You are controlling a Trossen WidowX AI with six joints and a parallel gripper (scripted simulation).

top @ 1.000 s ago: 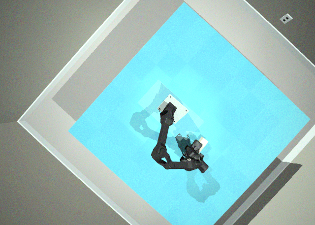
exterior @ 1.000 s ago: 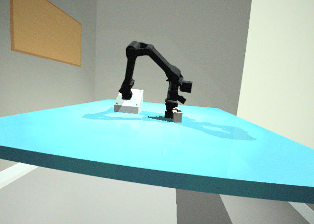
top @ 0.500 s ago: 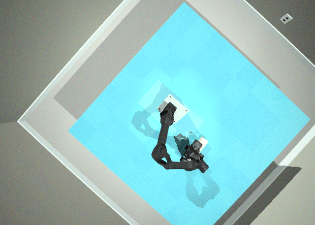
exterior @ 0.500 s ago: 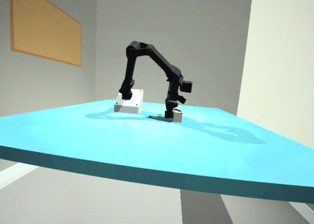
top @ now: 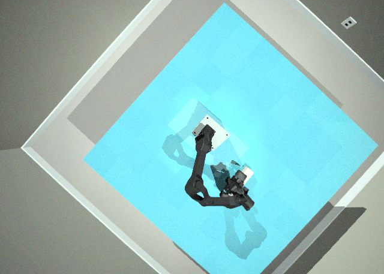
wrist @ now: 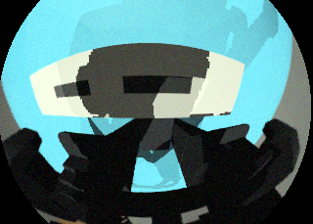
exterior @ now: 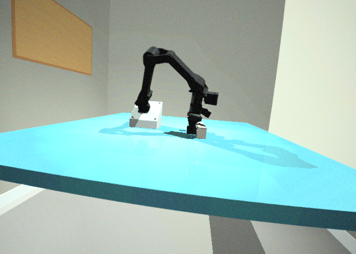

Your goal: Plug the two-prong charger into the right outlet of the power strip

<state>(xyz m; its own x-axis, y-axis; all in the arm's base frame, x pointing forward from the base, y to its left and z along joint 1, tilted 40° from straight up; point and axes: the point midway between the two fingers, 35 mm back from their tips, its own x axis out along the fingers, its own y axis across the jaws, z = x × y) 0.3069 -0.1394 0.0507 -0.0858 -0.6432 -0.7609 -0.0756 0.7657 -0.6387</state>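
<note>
Right now my gripper tip is 2 cm short of the dark charger and 1 cm below it.
</note>
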